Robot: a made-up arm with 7 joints. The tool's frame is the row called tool.
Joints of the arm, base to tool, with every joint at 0 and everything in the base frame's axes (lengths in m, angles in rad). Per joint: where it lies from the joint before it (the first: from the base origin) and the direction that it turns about. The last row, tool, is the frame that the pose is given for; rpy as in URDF.
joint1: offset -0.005 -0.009 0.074 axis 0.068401 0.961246 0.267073
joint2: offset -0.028 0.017 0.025 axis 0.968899 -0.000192 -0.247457
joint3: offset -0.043 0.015 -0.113 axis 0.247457 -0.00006 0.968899
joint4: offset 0.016 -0.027 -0.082 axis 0.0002 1 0.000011
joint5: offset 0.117 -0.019 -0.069 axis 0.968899 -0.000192 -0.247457
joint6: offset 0.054 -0.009 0.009 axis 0.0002 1 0.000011
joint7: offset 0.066 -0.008 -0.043 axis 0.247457 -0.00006 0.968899
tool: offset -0.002 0.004 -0.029 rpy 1.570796 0 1.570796
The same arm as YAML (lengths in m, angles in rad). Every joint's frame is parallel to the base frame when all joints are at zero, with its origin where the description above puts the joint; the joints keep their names.
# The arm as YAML. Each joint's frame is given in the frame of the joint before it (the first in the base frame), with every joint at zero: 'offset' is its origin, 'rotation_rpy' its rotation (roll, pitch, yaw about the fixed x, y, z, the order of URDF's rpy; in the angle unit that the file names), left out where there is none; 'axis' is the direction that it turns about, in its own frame. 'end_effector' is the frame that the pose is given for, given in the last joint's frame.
length_unit: m
angle_unit: rad
chain:
  - id: joint1
    offset: [-0.005, -0.009, 0.074]
    axis: [0.068403, 0.961235, 0.26711]
  - id: joint2
    offset: [-0.028, 0.017, 0.025]
    axis: [0.968889, -0.0002, -0.247497]
  - id: joint3
    offset: [-0.043, 0.015, -0.113]
    axis: [0.247497, -0.0001, 0.968889]
  - id: joint4
    offset: [0.016, -0.027, -0.082]
    axis: [0.0002, 1.0, 0.0]
  - id: joint5
    offset: [0.117, -0.019, -0.069]
    axis: [0.968889, -0.0002, -0.247497]
  - id: joint6
    offset: [0.054, -0.009, 0.009]
    axis: [0.0002, 1.0, 0.0]
  - id: joint7
    offset: [0.066, -0.008, -0.043]
    axis: [0.247497, -0.0001, 0.968889]
end_effector:
  offset: [-0.002, 0.004, -0.029]
  rotation_rpy: [1.5708, 0.0, 1.5708]

